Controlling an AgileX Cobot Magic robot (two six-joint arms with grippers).
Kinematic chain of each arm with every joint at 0, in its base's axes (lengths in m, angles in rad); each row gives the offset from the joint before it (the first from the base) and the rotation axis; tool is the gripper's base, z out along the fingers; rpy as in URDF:
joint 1: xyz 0 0 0.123 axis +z
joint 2: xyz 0 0 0 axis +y
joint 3: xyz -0.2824 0 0.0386 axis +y
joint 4: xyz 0.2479 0 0.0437 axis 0.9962 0 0.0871
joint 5: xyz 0 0 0 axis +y
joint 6: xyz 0.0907 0 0.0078 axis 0.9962 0 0.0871
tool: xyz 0 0 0 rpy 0 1.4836 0
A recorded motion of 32 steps. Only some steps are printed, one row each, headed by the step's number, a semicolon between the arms.
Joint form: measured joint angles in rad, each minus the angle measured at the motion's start. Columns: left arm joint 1, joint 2, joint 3, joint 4, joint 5, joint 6; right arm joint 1, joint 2, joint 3, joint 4, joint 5, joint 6.
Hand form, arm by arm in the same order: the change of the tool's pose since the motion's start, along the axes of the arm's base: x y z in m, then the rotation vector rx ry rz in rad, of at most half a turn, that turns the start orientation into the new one. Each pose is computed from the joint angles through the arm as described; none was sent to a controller.
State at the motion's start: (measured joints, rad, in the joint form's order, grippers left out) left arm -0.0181 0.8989 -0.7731 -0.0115 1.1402 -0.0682; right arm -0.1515 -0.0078 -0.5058 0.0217 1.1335 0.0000
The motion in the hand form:
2: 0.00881 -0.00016 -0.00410 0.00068 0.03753 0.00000; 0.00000 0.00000 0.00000 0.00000 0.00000 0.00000
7: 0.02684 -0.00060 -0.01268 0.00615 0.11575 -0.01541; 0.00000 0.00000 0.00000 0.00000 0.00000 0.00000
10: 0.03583 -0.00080 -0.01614 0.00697 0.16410 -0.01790; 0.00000 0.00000 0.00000 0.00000 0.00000 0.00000
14: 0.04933 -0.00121 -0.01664 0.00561 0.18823 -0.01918; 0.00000 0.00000 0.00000 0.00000 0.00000 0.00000
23: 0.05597 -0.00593 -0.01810 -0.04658 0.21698 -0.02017; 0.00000 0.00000 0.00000 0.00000 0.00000 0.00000
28: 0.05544 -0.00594 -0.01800 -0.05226 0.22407 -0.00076; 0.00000 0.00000 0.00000 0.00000 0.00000 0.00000
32: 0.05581 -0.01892 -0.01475 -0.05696 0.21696 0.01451; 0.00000 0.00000 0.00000 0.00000 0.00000 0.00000
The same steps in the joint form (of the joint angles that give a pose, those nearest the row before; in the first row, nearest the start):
2: 0.0000 0.0472 -0.0096 0.0000 0.0000 0.0000; 0.0000 0.0000 0.0000 0.0000 0.0000 0.0000
7: 0.0000 0.1453 -0.0351 -0.0013 0.0058 0.0163; 0.0000 0.0000 0.0000 0.0000 0.0000 0.0000
10: 0.0000 0.1973 -0.0566 -0.0017 0.0237 0.0187; 0.0000 0.0000 0.0000 0.0000 0.0000 0.0000
14: 0.0000 0.2569 -0.0954 -0.0037 0.0271 0.0201; 0.0000 0.0000 0.0000 0.0000 0.0000 0.0000
23: 0.0000 0.2921 -0.1156 -0.0582 0.0406 0.0270; 0.0000 0.0000 0.0000 0.0000 0.0000 0.0000
28: 0.0000 0.2921 -0.1164 -0.0582 0.0477 0.0064; 0.0000 0.0000 0.0000 0.0000 0.0000 0.0000
32: -0.0717 0.2921 -0.1289 -0.0445 0.0480 -0.0855; 0.0000 0.0000 0.0000 0.0000 0.0000 0.0000

